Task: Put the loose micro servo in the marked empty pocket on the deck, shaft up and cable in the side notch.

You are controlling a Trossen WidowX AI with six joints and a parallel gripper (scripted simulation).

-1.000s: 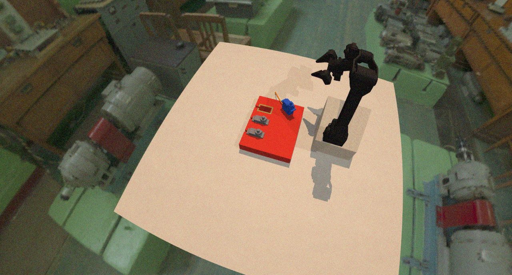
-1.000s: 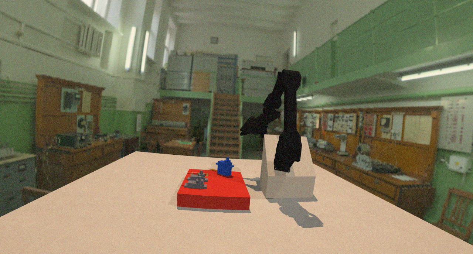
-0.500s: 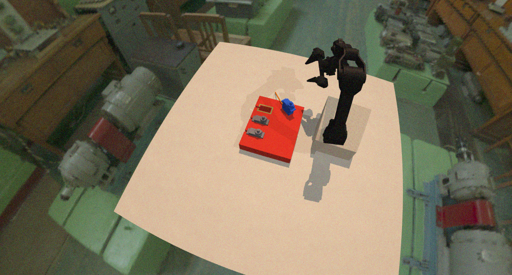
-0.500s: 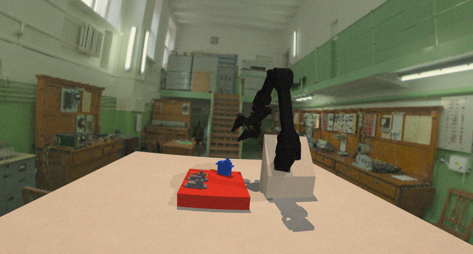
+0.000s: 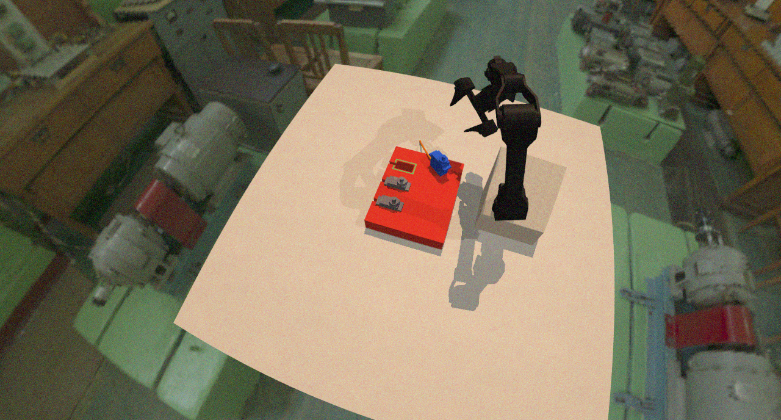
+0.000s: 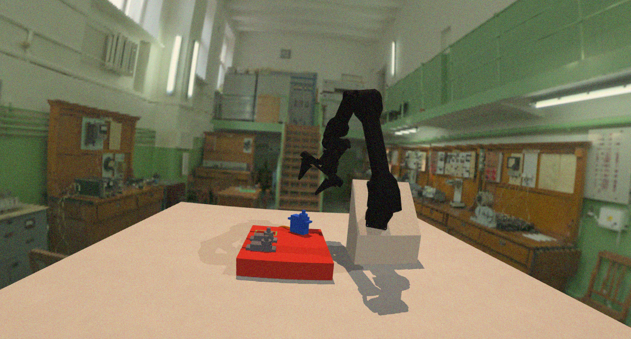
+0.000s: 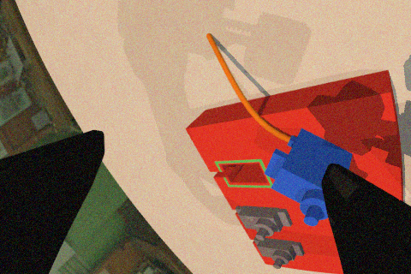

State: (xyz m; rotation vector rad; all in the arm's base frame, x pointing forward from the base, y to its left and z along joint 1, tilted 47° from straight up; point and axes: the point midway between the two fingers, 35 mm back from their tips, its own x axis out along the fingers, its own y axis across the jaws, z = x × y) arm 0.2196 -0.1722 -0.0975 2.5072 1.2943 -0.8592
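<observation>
Right now my gripper tip is 210 mm to the right of the red deck, 170 mm above it and 10 mm past it.
</observation>
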